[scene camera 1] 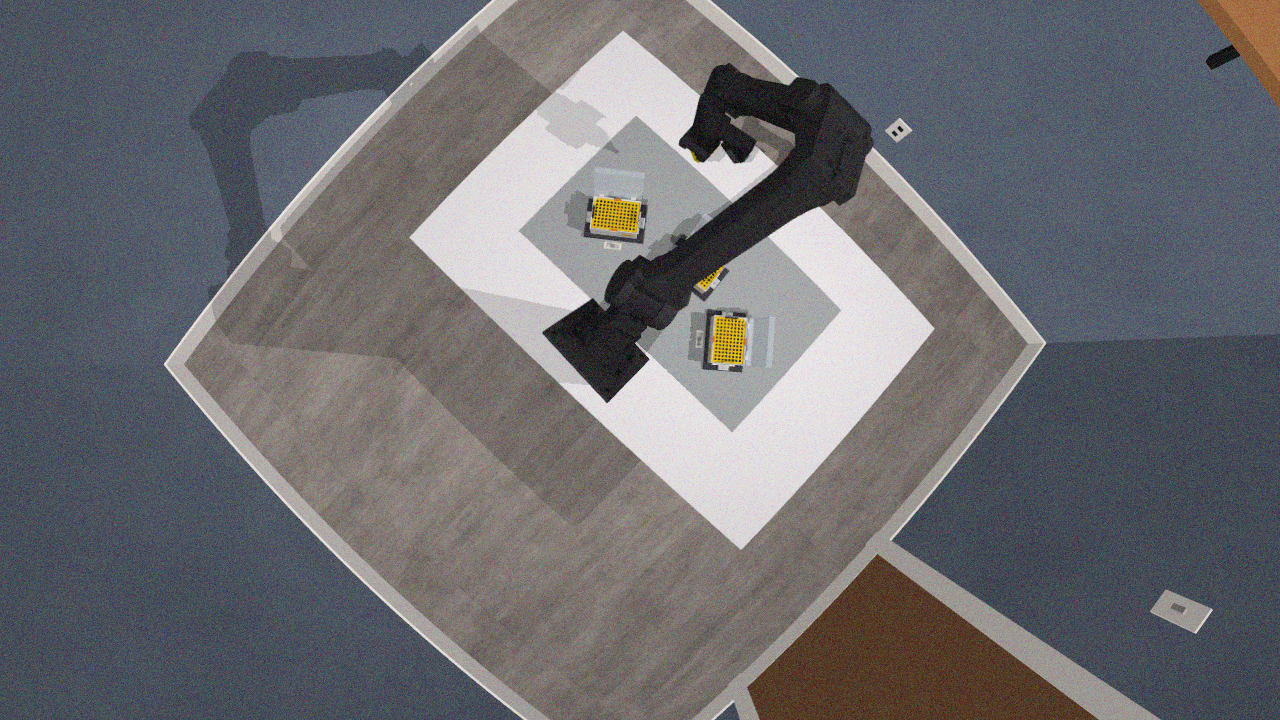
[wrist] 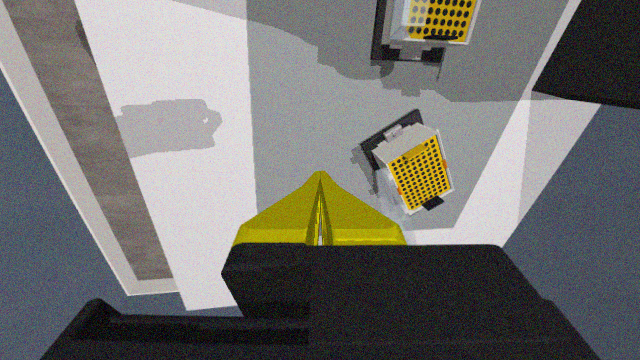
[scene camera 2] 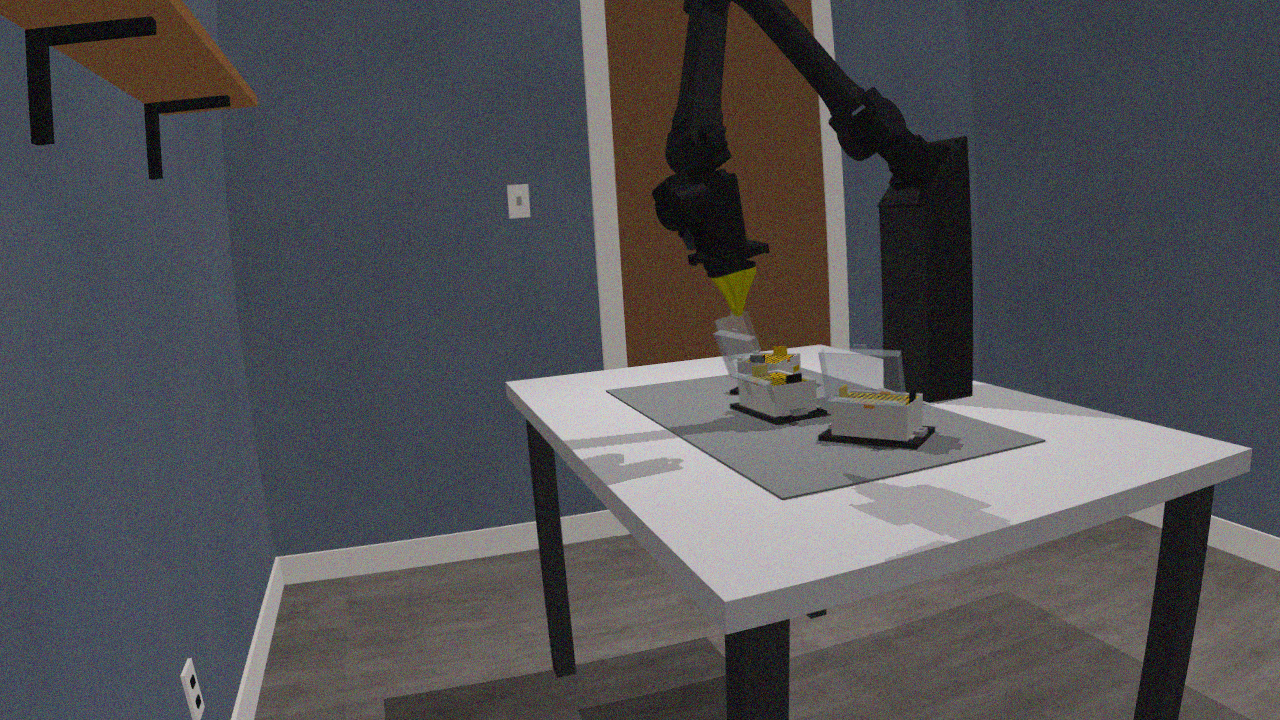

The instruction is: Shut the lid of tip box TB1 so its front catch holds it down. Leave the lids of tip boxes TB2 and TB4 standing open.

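Frame: origin at the arm's base, x ahead, y left, z up, level; metres.
Seen in the pictures: gripper, fingertip midpoint: [scene camera 1: 696, 160] [wrist: 320, 179] [scene camera 2: 738, 315]; arm's base at its link origin: [scene camera 1: 598, 348] [scene camera 2: 921, 168].
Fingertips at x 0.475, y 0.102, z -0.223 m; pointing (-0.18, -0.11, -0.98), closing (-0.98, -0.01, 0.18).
Offsets run from my fingertips to a thing's top centre. "pt": to the spot under its first point. Level surfaces: height alone.
TB1 [scene camera 1: 709, 279] [scene camera 2: 778, 399] [wrist: 422, 172] is the turned middle box, partly hidden by the arm in scene camera 1. Its clear lid {pt 0.099 m back, 0.073 m left, 0.082 m down} [wrist: 387, 192] stands open on the side toward my gripper. TB2 [scene camera 1: 729, 340] [wrist: 442, 20] has its clear lid [scene camera 1: 763, 341] open. TB4 [scene camera 1: 615, 216] [scene camera 2: 875, 413] also has its lid {pt 0.127 m back, 0.129 m left, 0.096 m down} [scene camera 1: 618, 182] [scene camera 2: 863, 371] standing open. My gripper [scene camera 1: 697, 156] [scene camera 2: 738, 312] [wrist: 320, 179] is shut and empty, above and outside TB1's lid side. In scene camera 2 its tips overlap the top of a clear lid; contact cannot be told.
The boxes stand on a grey mat {0.198 m down} [scene camera 1: 778, 385] [scene camera 2: 716, 465] [wrist: 290, 130] on the white table {0.199 m down} [scene camera 1: 742, 501] [scene camera 2: 662, 537]. The black arm base [scene camera 1: 595, 349] [scene camera 2: 926, 268] stands at one table edge. The forearm passes above TB1. A wall shelf [scene camera 2: 179, 53] is away from the table.
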